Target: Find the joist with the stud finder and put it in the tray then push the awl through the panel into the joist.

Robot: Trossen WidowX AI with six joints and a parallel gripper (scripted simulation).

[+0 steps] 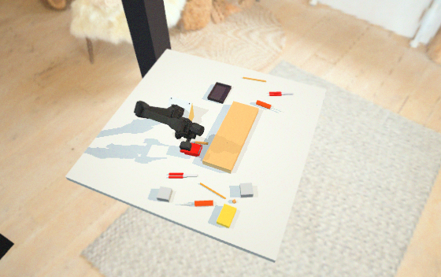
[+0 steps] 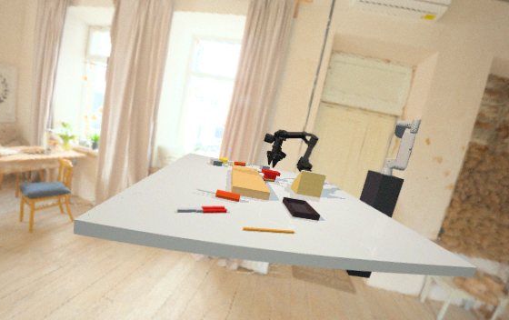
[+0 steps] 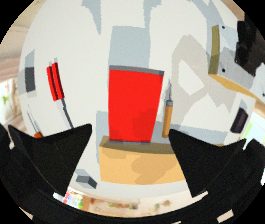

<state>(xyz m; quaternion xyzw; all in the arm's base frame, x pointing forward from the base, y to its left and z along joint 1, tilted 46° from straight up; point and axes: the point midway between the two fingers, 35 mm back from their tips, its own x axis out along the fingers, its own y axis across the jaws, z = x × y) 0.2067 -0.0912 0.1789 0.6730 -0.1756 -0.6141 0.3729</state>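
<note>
Right now my gripper tip is 20 mm past the stud finder and 80 mm above it. From my gripper tip the other things lie so: dark tray 100 mm behind, 530 mm to the left, 80 mm below; then yellow block 370 mm ahead, 270 mm to the right, 70 mm below.
</note>
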